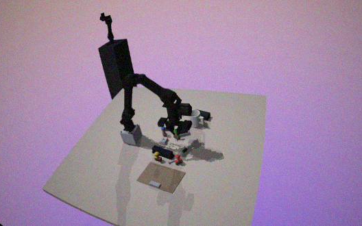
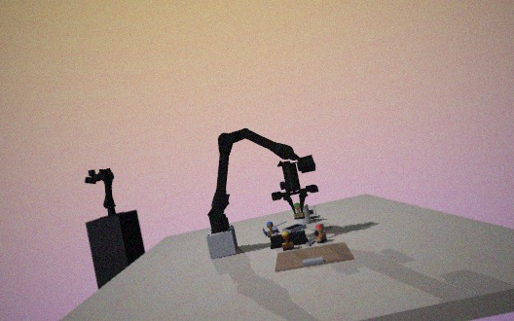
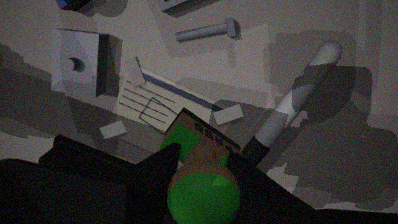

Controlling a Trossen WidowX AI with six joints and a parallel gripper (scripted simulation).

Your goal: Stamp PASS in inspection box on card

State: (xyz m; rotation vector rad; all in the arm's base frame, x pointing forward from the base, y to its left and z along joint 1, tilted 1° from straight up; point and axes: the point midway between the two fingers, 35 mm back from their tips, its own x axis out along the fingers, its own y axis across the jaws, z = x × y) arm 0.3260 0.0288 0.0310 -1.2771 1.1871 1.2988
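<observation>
The marker lies 80 mm below my gripper tip and 60 mm ahead of it. Also, from my gripper tip: small grey cube (110 mm behind, 80 mm below, 10 mm to the left); lined paper slip (90 mm below, 30 mm to the right, 20 mm behind); green-knobbed stamp (right at my gripper tip).
</observation>
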